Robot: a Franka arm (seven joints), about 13 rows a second.
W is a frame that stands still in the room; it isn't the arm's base.
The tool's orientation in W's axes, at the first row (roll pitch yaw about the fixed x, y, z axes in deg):
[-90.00 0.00 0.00]
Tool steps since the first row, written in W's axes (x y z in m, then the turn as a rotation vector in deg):
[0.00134 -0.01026 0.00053 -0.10 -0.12 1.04]
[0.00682 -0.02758 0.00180 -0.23 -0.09 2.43]
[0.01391 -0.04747 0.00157 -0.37 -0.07 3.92]
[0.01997 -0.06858 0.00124 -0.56 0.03 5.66]
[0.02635 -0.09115 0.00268 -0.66 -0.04 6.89]
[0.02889 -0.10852 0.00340 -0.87 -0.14 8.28]
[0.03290 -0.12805 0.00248 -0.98 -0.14 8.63]
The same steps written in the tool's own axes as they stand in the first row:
[0.00134 -0.00053 -0.01026 -0.10 -1.04 -0.12]
[0.00682 -0.00180 -0.02758 -0.23 -2.43 -0.09]
[0.01391 -0.00157 -0.04747 -0.37 -3.92 -0.07]
[0.01997 -0.00124 -0.06858 -0.56 -5.66 0.03]
[0.02635 -0.00268 -0.09115 -0.66 -6.89 -0.04]
[0.02889 -0.00340 -0.10852 -0.87 -8.28 -0.14]
[0.03290 -0.00248 -0.12805 -0.98 -8.63 -0.14]

